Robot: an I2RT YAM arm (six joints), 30 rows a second.
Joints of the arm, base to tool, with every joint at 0 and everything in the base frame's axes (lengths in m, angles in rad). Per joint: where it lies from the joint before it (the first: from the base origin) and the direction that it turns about. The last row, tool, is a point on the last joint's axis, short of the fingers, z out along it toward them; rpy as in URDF.
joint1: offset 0.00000 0.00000 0.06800 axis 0 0 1
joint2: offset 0.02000 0.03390 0.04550 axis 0 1 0
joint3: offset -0.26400 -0.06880 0.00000 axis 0 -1 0
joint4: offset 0.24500 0.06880 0.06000 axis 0 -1 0
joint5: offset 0.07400 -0.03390 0.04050 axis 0 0 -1
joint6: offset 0.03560 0.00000 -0.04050 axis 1 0 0
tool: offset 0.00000 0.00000 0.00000 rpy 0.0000 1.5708 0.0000
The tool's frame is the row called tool.
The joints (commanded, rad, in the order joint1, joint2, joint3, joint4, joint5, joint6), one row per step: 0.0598, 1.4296, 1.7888, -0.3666, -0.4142, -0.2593; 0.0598, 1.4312, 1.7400, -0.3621, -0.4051, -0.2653; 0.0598, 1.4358, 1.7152, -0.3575, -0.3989, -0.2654; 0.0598, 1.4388, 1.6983, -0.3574, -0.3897, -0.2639; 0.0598, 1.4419, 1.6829, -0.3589, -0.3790, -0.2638; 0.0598, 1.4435, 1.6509, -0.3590, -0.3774, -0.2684; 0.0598, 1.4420, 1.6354, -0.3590, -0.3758, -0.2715; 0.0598, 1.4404, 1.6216, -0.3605, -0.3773, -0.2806; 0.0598, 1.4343, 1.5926, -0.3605, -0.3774, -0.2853; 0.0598, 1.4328, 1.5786, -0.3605, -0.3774, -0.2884; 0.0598, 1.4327, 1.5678, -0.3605, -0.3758, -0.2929; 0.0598, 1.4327, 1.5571, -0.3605, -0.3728, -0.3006; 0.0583, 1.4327, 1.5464, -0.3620, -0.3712, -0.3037; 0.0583, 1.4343, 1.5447, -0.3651, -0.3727, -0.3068
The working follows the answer.
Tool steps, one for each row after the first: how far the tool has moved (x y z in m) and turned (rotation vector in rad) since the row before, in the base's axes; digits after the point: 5 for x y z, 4 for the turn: 0.00731, 0.00014, -0.01551, -0.0084, 0.0431, -0.0089; 0.00489, 0.00009, -0.00886, -0.0020, 0.0247, -0.0062; 0.00319, -0.00011, -0.00640, -0.0006, 0.0204, -0.0093; 0.00294, -0.00018, -0.00615, -0.0023, 0.0199, -0.0106; 0.00375, 0.00017, -0.01110, -0.0064, 0.0317, -0.0010; 0.00090, 0.00000, -0.00473, -0.0039, 0.0127, -0.0011; 0.00058, 0.00008, -0.00430, -0.0087, 0.0099, 0.0029; 0.00024, 0.00002, -0.00792, -0.0055, 0.0209, 0.0009; 0.00053, 0.00003, -0.00428, -0.0035, 0.0112, 0.0006; 0.00075, -0.00001, -0.00363, -0.0050, 0.0088, -0.0006; 0.00076, -0.00005, -0.00364, -0.0081, 0.0074, -0.0013; 0.00071, -0.00050, -0.00380, -0.0038, 0.0109, -0.0024; 0.00051, 0.00008, -0.00138, -0.0027, 0.0051, 0.0022
Tool pose at each row, in the base's axes (x y z in m, rotation vector in rad; rounded; the steps above come from the unrounded poses): 0.29632, 0.03209, 0.51638, -0.5643, 1.4759, 0.1705; 0.30363, 0.03223, 0.50087, -0.5637, 1.5214, 0.1705; 0.30852, 0.03232, 0.49200, -0.5602, 1.5472, 0.1717; 0.31171, 0.03221, 0.48561, -0.5532, 1.5695, 0.1703; 0.31464, 0.03203, 0.47946, -0.5463, 1.5919, 0.1665; 0.31839, 0.03220, 0.46835, -0.5502, 1.6239, 0.1701; 0.31929, 0.03221, 0.46363, -0.5521, 1.6371, 0.1699; 0.31987, 0.03229, 0.45933, -0.5611, 1.6474, 0.1680; 0.32011, 0.03231, 0.45141, -0.5660, 1.6683, 0.1705; 0.32064, 0.03234, 0.44713, -0.5691, 1.6795, 0.1715; 0.32139, 0.03233, 0.44350, -0.5723, 1.6890, 0.1696; 0.32215, 0.03228, 0.43986, -0.5773, 1.6979, 0.1642; 0.32285, 0.03178, 0.43606, -0.5781, 1.7097, 0.1627; 0.32337, 0.03186, 0.43467, -0.5821, 1.7146, 0.1636

